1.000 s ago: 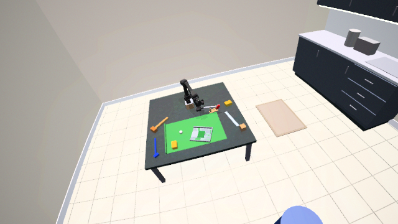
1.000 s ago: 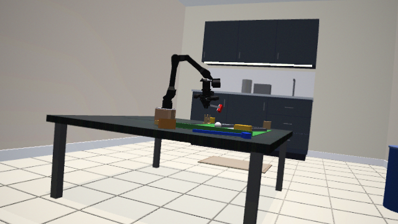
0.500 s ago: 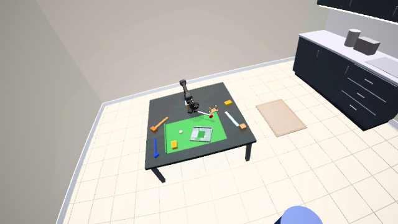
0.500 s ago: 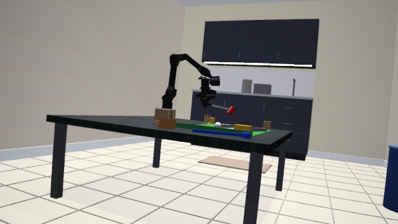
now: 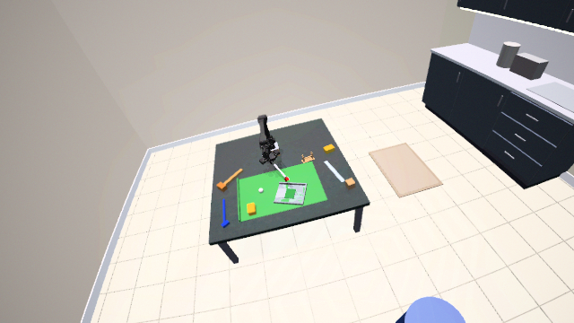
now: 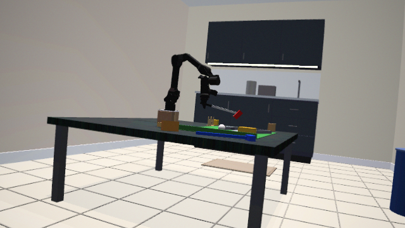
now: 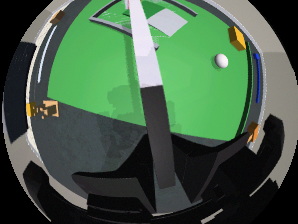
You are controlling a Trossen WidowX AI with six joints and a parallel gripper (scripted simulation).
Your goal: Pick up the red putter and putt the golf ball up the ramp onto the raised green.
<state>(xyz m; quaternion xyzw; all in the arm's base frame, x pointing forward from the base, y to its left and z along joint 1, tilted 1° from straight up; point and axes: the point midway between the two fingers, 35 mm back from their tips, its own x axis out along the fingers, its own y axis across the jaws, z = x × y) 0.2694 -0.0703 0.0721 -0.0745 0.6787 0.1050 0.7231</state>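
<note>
Right now my gripper tip is 110 mm short of the red putter and 30 mm to the right of it. Round my gripper tip: white golf ball 160 mm ahead, 180 mm to the right, 110 mm below; then wooden putter stand 20 mm behind, 350 mm to the left, 100 mm below; then blue putter 250 mm ahead, 530 mm to the right, 120 mm below.
</note>
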